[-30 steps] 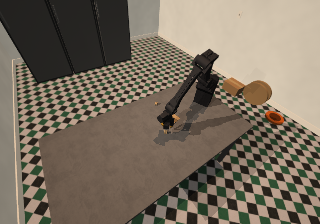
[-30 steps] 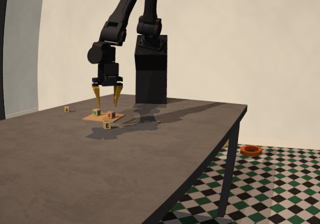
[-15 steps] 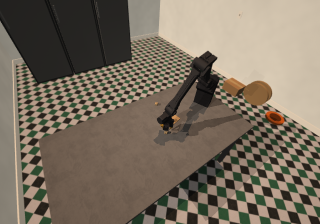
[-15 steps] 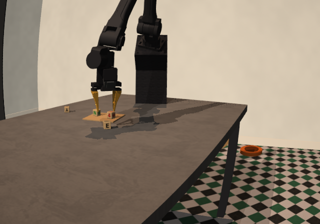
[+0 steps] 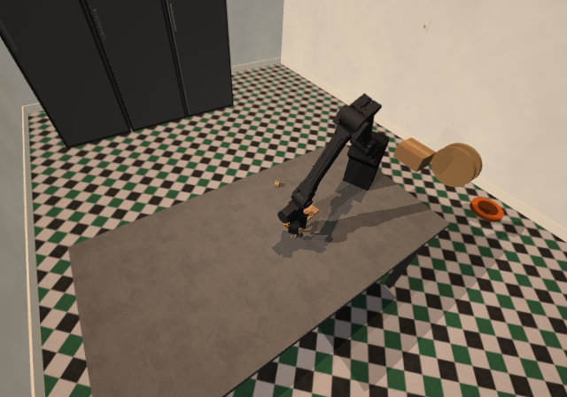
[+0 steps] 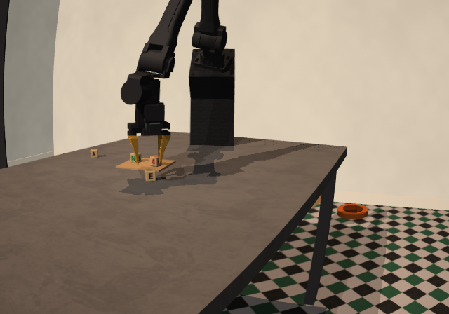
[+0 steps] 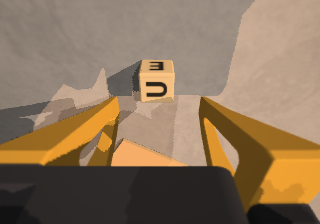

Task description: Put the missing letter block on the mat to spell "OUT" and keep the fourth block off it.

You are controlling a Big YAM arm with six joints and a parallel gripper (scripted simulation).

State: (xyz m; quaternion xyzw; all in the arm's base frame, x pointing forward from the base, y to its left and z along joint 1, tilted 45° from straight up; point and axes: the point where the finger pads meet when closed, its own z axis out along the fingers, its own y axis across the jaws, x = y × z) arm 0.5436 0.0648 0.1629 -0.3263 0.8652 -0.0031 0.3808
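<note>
Right now the tan mat is 120 mm behind my hand, 120 mm to the right of it and 50 mm below it.
</note>
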